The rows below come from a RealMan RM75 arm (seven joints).
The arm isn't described. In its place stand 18 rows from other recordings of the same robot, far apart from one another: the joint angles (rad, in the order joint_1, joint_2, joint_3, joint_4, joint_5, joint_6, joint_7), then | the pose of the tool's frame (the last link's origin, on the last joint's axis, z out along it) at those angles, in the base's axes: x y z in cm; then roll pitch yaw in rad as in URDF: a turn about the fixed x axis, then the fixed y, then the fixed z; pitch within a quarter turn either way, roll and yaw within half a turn.
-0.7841 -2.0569 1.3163 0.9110 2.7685 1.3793 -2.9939 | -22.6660, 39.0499, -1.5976, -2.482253, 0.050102, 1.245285
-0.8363 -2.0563 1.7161 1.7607 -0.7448 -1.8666 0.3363 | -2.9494, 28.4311, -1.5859, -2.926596, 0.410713, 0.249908
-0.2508 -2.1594 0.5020 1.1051 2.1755 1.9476 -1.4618 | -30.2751, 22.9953, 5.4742, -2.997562, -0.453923, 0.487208
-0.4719 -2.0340 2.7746 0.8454 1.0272 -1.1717 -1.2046 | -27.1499, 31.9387, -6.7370, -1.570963, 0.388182, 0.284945
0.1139 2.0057 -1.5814 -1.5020 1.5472 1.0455 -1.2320 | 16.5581, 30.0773, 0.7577, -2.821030, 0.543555, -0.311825
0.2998 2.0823 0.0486 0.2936 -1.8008 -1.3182 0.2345 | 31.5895, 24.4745, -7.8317, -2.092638, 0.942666, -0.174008
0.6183 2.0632 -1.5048 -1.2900 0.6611 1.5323 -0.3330 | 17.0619, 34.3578, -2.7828, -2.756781, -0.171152, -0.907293
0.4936 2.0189 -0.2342 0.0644 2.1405 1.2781 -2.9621 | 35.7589, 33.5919, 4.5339, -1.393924, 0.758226, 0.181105
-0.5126 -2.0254 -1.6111 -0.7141 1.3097 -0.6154 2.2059 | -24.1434, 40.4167, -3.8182, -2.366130, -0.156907, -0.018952
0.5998 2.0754 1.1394 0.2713 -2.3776 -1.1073 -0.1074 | 25.8373, 40.1353, 1.2130, -1.451062, 0.638885, 0.315038
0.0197 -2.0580 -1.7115 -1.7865 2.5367 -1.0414 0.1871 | -25.3754, 30.0078, 7.7325, -2.390675, -0.549241, 0.968498
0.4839 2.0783 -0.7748 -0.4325 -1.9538 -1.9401 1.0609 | 24.6041, 24.6200, -2.7114, 2.903120, 0.716649, -0.312206
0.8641 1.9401 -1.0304 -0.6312 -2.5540 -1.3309 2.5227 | 24.3439, 41.2763, 1.4169, -2.733996, -0.017101, -1.088869
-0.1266 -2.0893 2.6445 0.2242 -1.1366 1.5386 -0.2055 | -35.2841, 21.1921, -1.0821, -1.425295, -0.919383, -0.264025
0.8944 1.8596 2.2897 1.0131 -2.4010 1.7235 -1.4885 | 15.5809, 42.0154, 11.0237, -2.884038, -0.123900, -0.053529
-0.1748 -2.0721 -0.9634 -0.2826 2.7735 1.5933 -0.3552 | -29.8129, 23.8309, -1.6062, -1.664984, -1.000625, -0.452497
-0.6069 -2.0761 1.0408 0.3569 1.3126 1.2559 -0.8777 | -22.7681, 36.7394, -3.9096, -2.582705, -0.706347, 0.036594
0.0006 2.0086 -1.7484 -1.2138 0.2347 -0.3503 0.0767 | 27.9450, 33.7128, 5.5705, -1.698588, 0.730657, -0.057512
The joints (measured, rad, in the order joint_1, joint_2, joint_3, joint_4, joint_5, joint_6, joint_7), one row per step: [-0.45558 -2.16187 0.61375 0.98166 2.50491 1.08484 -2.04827]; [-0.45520 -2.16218 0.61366 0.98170 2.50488 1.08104 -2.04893]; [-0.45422 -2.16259 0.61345 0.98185 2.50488 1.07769 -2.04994]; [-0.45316 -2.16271 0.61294 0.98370 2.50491 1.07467 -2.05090]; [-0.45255 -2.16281 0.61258 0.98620 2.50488 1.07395 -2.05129]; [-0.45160 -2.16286 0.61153 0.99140 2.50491 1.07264 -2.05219]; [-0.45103 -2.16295 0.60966 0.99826 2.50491 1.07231 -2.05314]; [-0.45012 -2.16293 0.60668 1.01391 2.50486 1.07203 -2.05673]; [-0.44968 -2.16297 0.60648 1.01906 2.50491 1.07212 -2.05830]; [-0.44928 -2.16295 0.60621 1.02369 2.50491 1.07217 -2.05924]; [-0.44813 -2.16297 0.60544 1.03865 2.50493 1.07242 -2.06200]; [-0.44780 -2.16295 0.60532 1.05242 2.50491 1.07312 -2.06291]
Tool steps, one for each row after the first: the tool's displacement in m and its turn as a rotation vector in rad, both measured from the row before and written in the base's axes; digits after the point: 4 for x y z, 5 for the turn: [-0.0003 0.0002 0.0002 0.00335 0.00131 0.00132]; [-0.0005 -0.0001 0.0002 0.00318 0.00081 0.00215]; [-0.0004 0.0000 0.0008 0.00432 0.00185 0.00151]; [-0.0001 0.0001 0.0007 0.00258 0.00138 -0.00003]; [-0.0001 0.0003 0.0016 0.00547 0.00283 -0.00014]; [0.0002 0.0004 0.0020 0.00635 0.00292 -0.00093]; [0.0008 0.0011 0.0045 0.01368 0.00614 -0.00229]; [0.0003 0.0003 0.0013 0.00383 0.00197 -0.00078]; [0.0003 0.0003 0.0013 0.00344 0.00207 -0.00099]; [0.0010 0.0010 0.0040 0.01082 0.00680 -0.00361]; [0.0013 0.0011 0.0036 0.00864 0.00731 -0.00557]
